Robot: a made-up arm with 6 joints.
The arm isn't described. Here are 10 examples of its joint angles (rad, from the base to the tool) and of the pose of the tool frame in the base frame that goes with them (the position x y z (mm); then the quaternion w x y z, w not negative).
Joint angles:
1: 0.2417 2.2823 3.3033 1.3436 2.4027 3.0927
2: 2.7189 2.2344 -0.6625 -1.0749 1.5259 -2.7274
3: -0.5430 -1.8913 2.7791 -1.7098 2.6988 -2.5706
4: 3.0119 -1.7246 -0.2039 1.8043 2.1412 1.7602
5: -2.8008 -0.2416 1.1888 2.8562 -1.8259 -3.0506
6: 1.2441 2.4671 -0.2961 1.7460 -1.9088 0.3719
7: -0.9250 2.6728 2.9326 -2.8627 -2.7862 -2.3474
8: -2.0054 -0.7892 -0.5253 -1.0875 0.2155 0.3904
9: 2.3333 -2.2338 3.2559 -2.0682 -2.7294 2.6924
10: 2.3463 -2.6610 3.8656 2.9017 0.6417 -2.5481
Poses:
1: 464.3 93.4 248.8 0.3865 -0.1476 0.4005 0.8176
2: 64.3 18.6 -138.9 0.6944 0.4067 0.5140 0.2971
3: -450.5 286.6 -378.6 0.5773 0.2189 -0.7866 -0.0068
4: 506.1 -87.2 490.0 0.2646 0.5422 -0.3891 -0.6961
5: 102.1 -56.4 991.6 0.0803 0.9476 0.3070 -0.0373
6: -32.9 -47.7 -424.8 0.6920 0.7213 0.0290 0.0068
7: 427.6 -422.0 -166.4 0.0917 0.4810 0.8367 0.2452
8: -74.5 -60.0 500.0 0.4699 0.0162 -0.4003 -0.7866
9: 60.1 -125.8 -459.8 0.4166 -0.6116 0.0408 -0.6714
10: -184.2 61.7 -125.1 0.2745 -0.2295 -0.1001 0.9284
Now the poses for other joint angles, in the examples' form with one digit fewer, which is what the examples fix.
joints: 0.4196 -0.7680 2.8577 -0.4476 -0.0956 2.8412
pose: -591 -353 330 0.101 0.246 -0.309 -0.913
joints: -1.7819 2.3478 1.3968 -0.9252 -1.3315 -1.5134
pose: -157 -470 -525 0.405 -0.866 0.038 0.289
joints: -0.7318 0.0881 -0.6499 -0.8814 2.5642 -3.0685
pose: 175 -235 286 0.301 0.353 -0.618 0.634
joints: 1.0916 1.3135 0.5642 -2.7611 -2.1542 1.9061
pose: 249 663 -24 0.263 0.567 -0.133 0.769
